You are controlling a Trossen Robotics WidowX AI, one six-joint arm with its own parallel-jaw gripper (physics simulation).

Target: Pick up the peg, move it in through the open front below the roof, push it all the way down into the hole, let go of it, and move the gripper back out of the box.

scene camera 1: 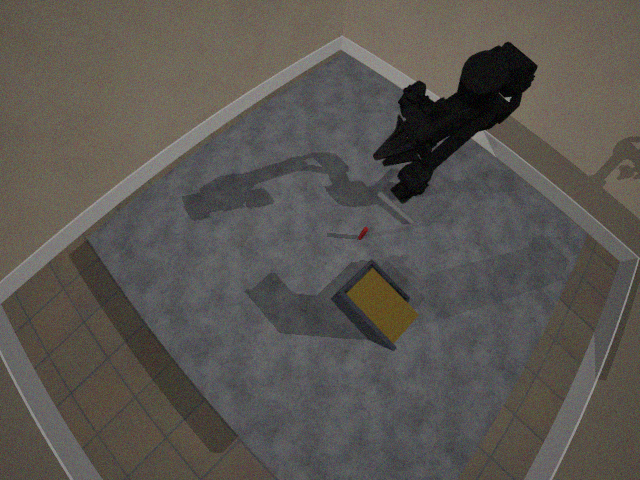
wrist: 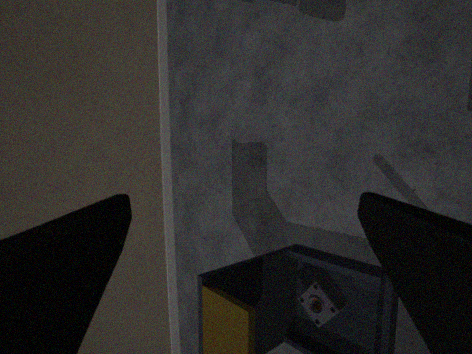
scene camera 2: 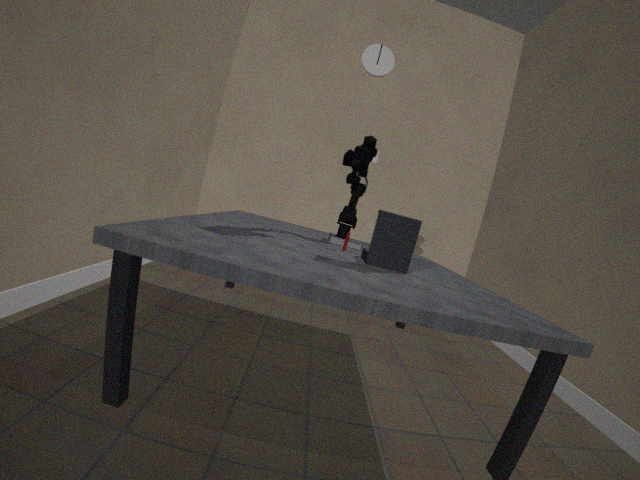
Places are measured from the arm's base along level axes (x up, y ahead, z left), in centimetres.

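Where they show: gripper, fingertip midpoint: (scene camera 1: 378, 161) (wrist: 246, 204) (scene camera 2: 349, 174); arm's base, origin of the base link: (scene camera 1: 402, 191) (scene camera 2: 341, 237).
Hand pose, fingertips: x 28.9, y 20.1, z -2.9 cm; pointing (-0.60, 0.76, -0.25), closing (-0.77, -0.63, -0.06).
Observation:
Each offset is from my fingertips to the top centre of the thing. "*": to the spot under its first point. Level surfaces: height alone.
The red peg {dx -24.2, dy +0.9, dz +5.9 cm} (scene camera 1: 363, 233) (scene camera 2: 345, 241) stands upright on the table, between the arm's base and the box; the peg does not show in the wrist view, where a thin shadow runs behind the right finger. The dark grey box {dx -12.0, dy +11.3, dz +22.1 cm} (scene camera 1: 364, 322) (scene camera 2: 394, 241) (wrist: 334, 256) has a yellow roof {* dx -12.0, dy +14.7, dz +22.3 cm} (scene camera 1: 382, 304) (wrist: 225, 320). Inside it, a light square block with a round hole {dx -28.1, dy +13.0, dz +21.2 cm} (wrist: 316, 303) shows in the wrist view. My gripper (scene camera 1: 380, 160) (wrist: 246, 204) is open and empty, high above the table, apart from peg and box. Its fingertips are too small to make out in scene camera 2's view.
The grey table {dx -32.2 cm} (scene camera 1: 289, 392) (scene camera 2: 248, 263) bears the box, the peg and the arm's base (scene camera 1: 405, 188) (scene camera 2: 343, 229). The box's closed side faces scene camera 2. Shadows of the arm and the box fall across the table top. A round clock (scene camera 2: 377, 59) hangs on the wall.

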